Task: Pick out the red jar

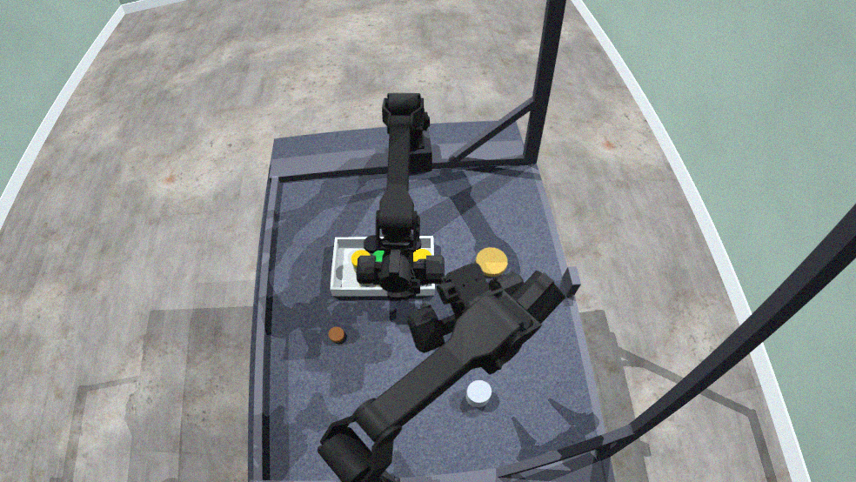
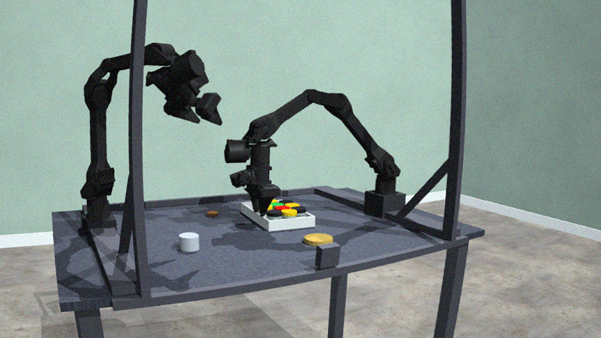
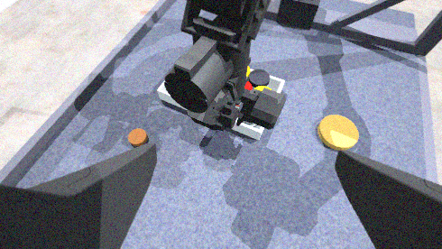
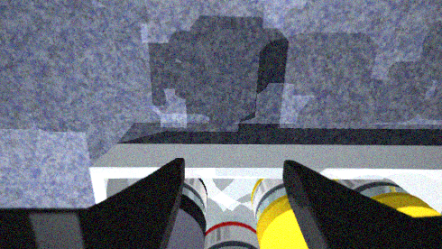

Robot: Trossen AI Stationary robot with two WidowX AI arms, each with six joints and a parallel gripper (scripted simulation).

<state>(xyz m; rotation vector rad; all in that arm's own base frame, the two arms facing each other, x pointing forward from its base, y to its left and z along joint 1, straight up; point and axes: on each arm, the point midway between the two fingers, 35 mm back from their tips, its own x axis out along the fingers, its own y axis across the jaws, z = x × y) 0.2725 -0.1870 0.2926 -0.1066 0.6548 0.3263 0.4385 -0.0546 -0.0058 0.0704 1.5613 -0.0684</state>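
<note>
Right now the black-capped jar is 10 mm behind my right hand, 120 mm to the right of it and 40 mm below it. From my right hand the other things lie so: green jar: 50 mm ahead, 70 mm to the right, 40 mm below; yellow jar: 40 mm ahead, 120 mm to the right, 40 mm below; red jar: 10 mm ahead, 70 mm to the right, 40 mm below.
</note>
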